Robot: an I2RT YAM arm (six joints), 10 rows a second.
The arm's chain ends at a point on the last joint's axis. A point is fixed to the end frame.
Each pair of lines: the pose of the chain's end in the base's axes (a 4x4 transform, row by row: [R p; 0 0 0 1], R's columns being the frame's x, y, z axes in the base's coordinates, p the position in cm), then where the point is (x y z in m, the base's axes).
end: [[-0.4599, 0.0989, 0.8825, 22.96], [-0.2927, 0.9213, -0.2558, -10.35], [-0.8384, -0.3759, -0.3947, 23.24], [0, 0, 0, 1]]
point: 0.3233 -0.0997 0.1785
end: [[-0.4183, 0.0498, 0.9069, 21.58], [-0.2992, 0.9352, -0.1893, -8.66], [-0.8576, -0.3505, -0.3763, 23.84], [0, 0, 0, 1]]
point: 0.3104 -0.0755 0.1872
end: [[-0.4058, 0.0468, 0.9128, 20.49], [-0.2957, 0.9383, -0.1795, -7.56], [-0.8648, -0.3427, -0.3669, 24.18], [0, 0, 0, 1]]
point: 0.3001 -0.0634 0.1918
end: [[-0.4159, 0.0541, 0.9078, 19.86], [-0.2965, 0.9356, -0.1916, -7.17], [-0.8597, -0.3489, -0.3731, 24.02], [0, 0, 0, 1]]
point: 0.2935 -0.0609 0.1894
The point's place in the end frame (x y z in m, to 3 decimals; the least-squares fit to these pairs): 0.001 0.033 0.103
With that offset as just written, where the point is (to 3 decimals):
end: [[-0.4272, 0.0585, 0.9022, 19.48], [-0.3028, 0.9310, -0.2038, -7.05], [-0.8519, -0.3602, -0.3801, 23.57], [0, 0, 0, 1]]
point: 0.289 -0.061 0.184
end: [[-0.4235, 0.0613, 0.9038, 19.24], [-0.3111, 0.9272, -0.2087, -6.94], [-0.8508, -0.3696, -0.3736, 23.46], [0, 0, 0, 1]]
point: 0.287 -0.061 0.183
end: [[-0.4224, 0.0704, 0.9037, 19.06], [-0.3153, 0.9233, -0.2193, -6.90], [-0.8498, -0.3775, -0.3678, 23.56], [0, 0, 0, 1]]
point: 0.286 -0.061 0.184
